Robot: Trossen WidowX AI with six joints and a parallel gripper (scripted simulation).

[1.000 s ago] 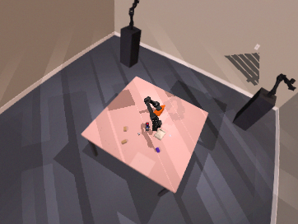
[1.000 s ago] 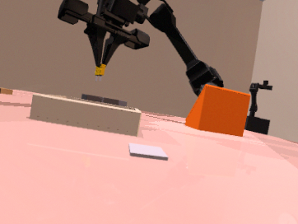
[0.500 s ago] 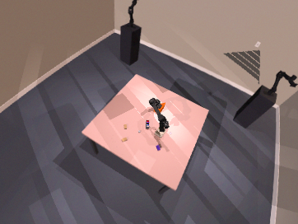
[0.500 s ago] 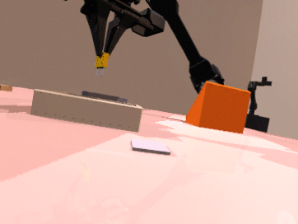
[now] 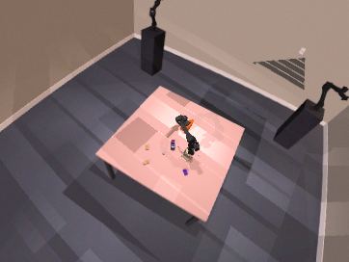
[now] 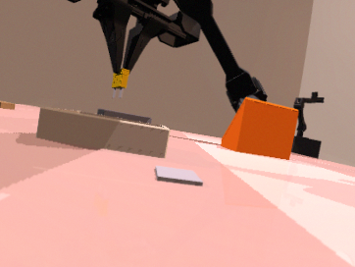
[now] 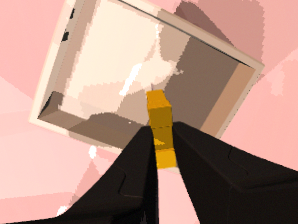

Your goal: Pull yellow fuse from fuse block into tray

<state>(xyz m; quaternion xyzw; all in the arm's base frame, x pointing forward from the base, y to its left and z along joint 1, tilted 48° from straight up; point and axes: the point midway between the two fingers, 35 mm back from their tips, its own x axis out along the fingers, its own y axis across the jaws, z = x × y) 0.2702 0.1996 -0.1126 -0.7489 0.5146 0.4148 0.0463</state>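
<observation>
Now: gripper tip 10 mm above the yellow fuse. The rest, counted from my gripper tip: purple fuse (10 mm ahead, 210 mm to the right, 60 mm below); beige tray (80 mm below); red fuse (10 mm behind, 220 mm to the right, 60 mm below).
</observation>
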